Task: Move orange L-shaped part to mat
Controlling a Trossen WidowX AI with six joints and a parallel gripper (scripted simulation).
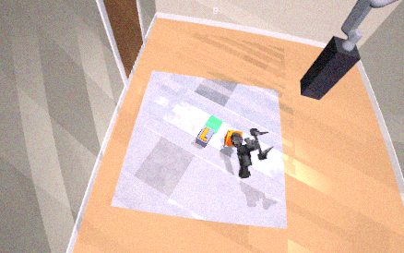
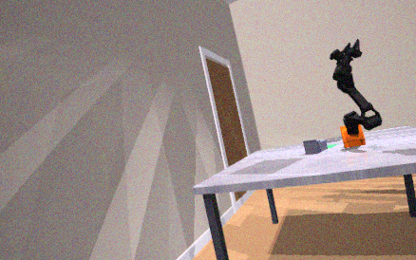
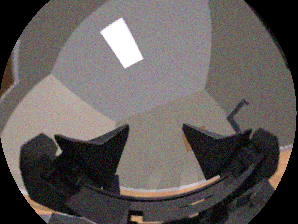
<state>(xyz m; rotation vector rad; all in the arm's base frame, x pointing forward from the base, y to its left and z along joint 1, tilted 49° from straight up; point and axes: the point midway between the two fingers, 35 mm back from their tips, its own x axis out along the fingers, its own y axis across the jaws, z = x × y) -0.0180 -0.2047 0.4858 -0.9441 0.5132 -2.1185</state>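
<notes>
The orange L-shaped part is 35 cm ahead of my gripper tip, 18 cm to the right of it and 54 cm below it. Round my gripper tip: green mat 30 cm ahead, 34 cm to the right, 61 cm below.
</notes>
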